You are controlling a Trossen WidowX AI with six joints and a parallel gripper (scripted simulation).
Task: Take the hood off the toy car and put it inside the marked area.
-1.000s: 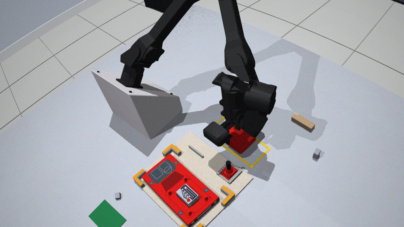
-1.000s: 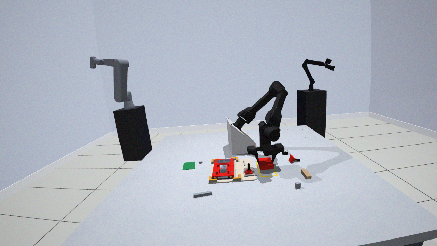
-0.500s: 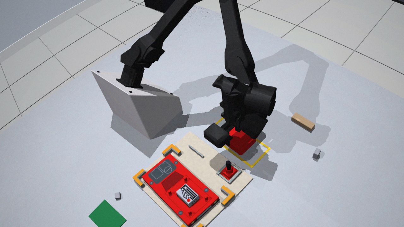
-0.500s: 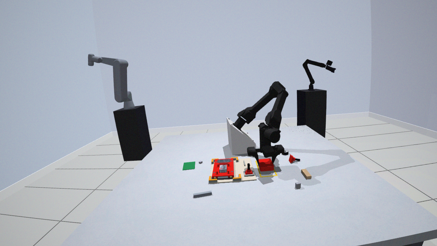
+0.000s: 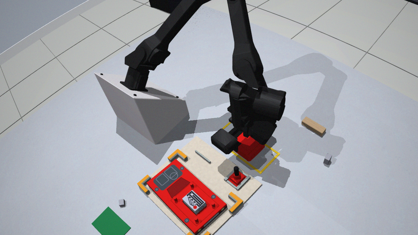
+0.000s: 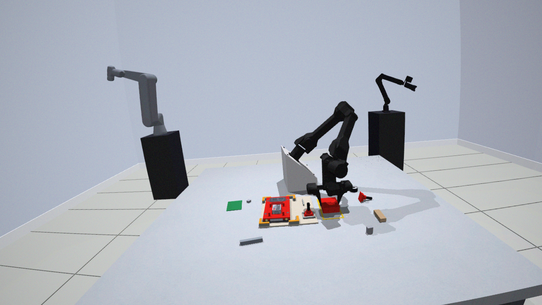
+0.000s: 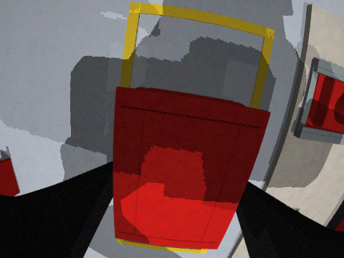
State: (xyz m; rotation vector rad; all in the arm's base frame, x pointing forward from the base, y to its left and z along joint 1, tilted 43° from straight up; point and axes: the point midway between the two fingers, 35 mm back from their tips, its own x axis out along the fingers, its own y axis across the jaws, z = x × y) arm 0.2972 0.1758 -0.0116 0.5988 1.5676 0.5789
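Now: gripper tip 1 cm below the hood. Round my gripper tip: wooden block: 17 cm to the left, 12 cm ahead; green patch: 43 cm to the right, 10 cm behind, 1 cm below.
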